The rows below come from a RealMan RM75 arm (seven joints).
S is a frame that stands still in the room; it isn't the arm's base.
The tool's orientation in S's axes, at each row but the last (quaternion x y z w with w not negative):
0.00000, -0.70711, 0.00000, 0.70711
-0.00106, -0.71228, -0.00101, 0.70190
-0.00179, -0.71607, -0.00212, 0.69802
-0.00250, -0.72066, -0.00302, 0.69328
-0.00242, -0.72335, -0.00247, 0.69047
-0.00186, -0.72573, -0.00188, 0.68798
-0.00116, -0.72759, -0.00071, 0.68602
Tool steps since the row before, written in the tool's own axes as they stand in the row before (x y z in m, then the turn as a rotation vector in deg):
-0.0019, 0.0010, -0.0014, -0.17, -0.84, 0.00
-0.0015, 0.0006, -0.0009, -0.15, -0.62, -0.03
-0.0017, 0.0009, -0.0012, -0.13, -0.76, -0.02
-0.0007, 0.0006, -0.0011, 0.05, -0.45, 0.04
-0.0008, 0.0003, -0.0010, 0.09, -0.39, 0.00
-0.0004, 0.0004, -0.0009, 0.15, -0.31, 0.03
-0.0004, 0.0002, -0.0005, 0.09, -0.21, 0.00
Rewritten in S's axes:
0.0014, 0.0010, -0.0019, 0.00, -0.84, -0.17
0.0009, 0.0006, -0.0015, 0.03, -0.62, -0.15
0.0012, 0.0009, -0.0017, 0.02, -0.76, -0.13
0.0011, 0.0006, -0.0007, -0.05, -0.45, 0.05
0.0010, 0.0003, -0.0008, -0.01, -0.39, 0.09
0.0009, 0.0004, -0.0004, -0.04, -0.31, 0.15
0.0005, 0.0002, -0.0004, -0.01, -0.21, 0.09

